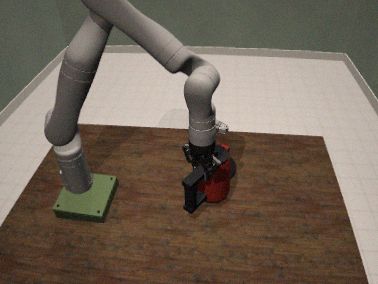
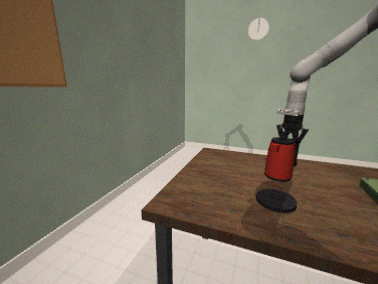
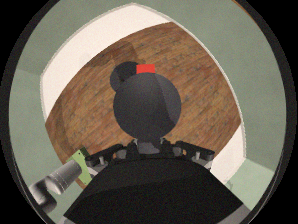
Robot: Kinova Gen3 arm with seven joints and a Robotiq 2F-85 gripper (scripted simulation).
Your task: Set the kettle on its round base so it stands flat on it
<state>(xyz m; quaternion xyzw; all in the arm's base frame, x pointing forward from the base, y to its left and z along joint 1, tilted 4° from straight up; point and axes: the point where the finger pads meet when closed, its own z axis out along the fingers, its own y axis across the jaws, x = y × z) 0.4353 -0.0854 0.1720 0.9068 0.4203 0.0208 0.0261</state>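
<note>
Now: hand 2 cm short of the red kettle, 2 cm to the right of it and 5 cm above it. The rest, counted from my hand: round base (7 cm ahead, 20 cm to the left, 18 cm below).
</note>
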